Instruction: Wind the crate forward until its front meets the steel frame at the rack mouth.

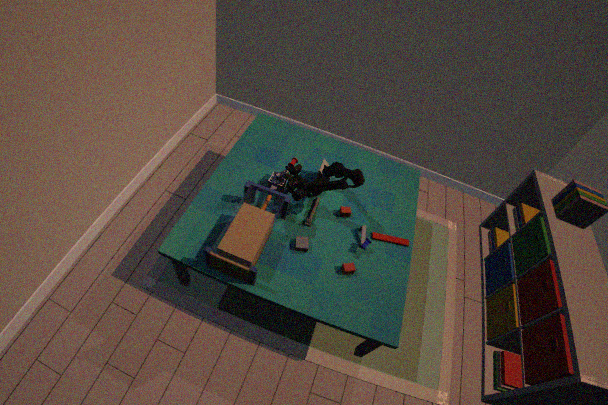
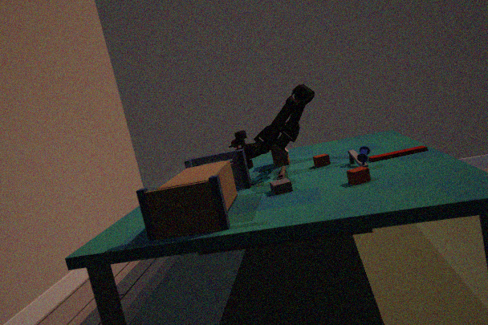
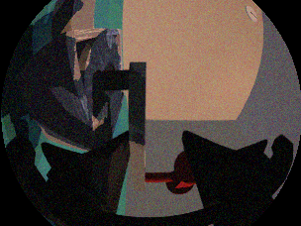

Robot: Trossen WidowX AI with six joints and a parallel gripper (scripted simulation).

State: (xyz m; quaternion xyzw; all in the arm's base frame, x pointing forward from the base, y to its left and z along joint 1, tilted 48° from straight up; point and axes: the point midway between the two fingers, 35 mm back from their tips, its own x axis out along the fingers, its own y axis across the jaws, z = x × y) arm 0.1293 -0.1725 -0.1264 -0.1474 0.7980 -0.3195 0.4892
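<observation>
My gripper tip is 10 mm past the red-knobbed handle, 10 mm to the right of it and 10 mm above it. From my gripper tip the other things lie so: red knob: 40 mm behind, 30 mm to the left, 20 mm above; then winch: 30 mm ahead, 30 mm to the right, 100 mm below; then steel frame: 200 mm ahead, 40 mm to the right, 30 mm below.
</observation>
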